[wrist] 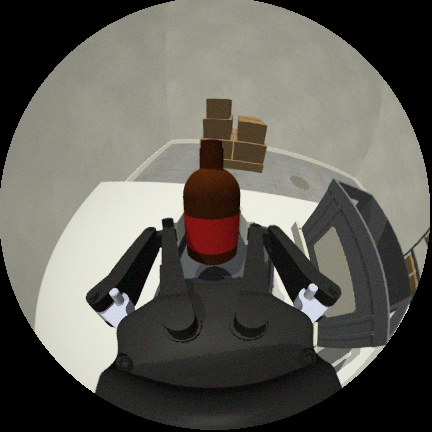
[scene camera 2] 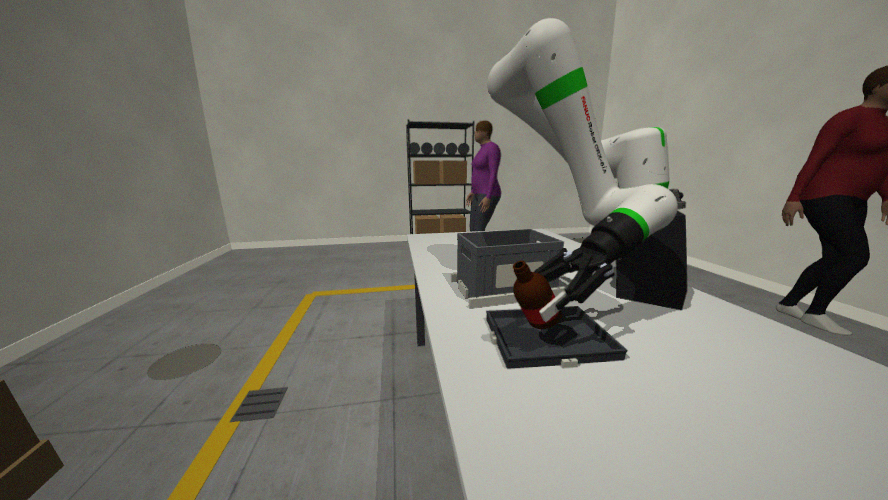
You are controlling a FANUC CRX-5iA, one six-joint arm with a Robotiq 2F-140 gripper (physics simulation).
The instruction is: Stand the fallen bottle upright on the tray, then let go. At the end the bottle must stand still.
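Frame: origin at the arm's base, x right, y ahead, z up, level; metres.
Seen in the pictures: gripper, fingertip midpoint: [scene camera 2: 529, 307].
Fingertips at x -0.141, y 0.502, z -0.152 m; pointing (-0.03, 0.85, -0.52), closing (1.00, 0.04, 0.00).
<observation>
A point is followed by its place in that frame.
The brown bottle [scene camera 2: 532, 290] @[x -0.170, y 0.520, z -0.098 m] [wrist: 212, 197] @[x -0.139, y 0.471, z -0.090 m] with a red label is held over the tray [scene camera 2: 518, 349] @[x -0.147, y 0.524, z -0.245 m]. In the scene view it leans, with its neck up and to the left, and its base is low over the tray; the base seems a little above the tray floor, with a shadow beneath. My gripper [scene camera 2: 543, 304] @[x -0.141, y 0.502, z -0.152 m] [wrist: 211, 214] @[x -0.141, y 0.502, z -0.152 m] is shut on the bottle around its red label, with one light finger pad showing on the near side. The far pad is hidden behind the bottle in the scene view.
A grey crate [scene camera 2: 478, 268] @[x 0.073, y 0.519, z -0.136 m] [wrist: 369, 290] @[x 0.057, y 0.337, z -0.102 m] stands on the white table [scene camera 2: 652, 409] @[x -0.357, y 0.400, z -0.251 m] close behind the tray. A dark robot pedestal [scene camera 2: 652, 267] @[x -0.082, y 0.042, z -0.138 m] stands to the right. A person in red [scene camera 2: 838, 155] and one in purple [scene camera 2: 486, 167] stand beyond the table.
</observation>
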